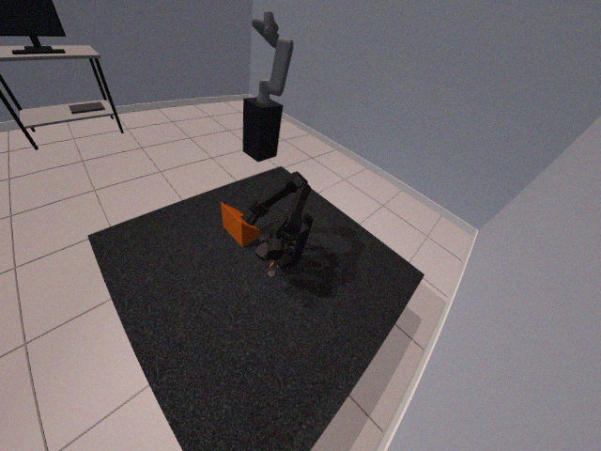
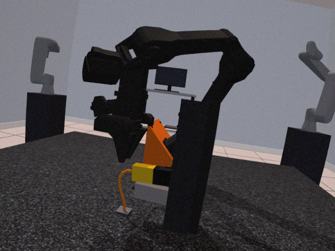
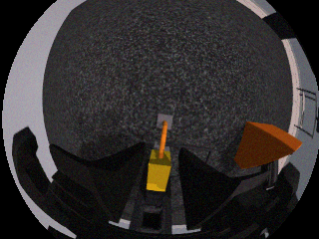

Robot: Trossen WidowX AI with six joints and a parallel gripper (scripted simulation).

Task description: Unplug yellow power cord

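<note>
The yellow plug lies 6 cm to the left of my gripper tip and 1 cm below it.
</note>
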